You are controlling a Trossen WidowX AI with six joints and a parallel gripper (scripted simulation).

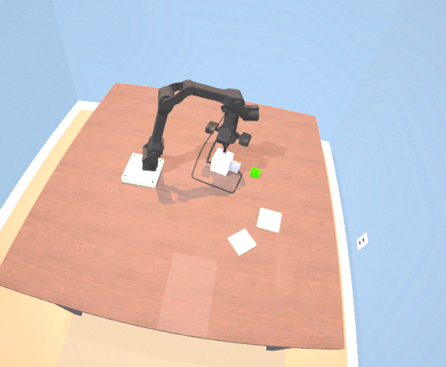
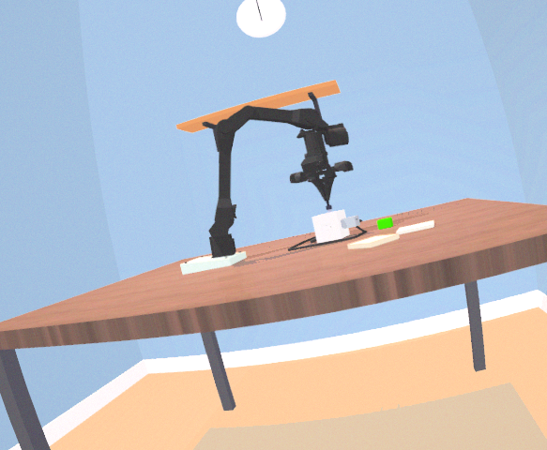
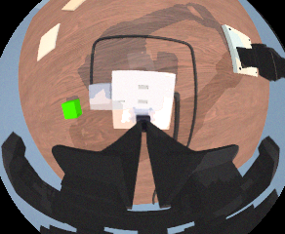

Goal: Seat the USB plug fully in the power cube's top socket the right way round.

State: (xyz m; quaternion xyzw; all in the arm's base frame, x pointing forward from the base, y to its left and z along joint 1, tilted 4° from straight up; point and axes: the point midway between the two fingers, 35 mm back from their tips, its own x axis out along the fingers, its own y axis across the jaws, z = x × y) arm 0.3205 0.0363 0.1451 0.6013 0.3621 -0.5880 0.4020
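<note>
The small usb plug lies 2 cm below my gripper tip. Also, from my gripper tip: small green block 15 cm ahead, 5 cm to the right, 10 cm below.
</note>
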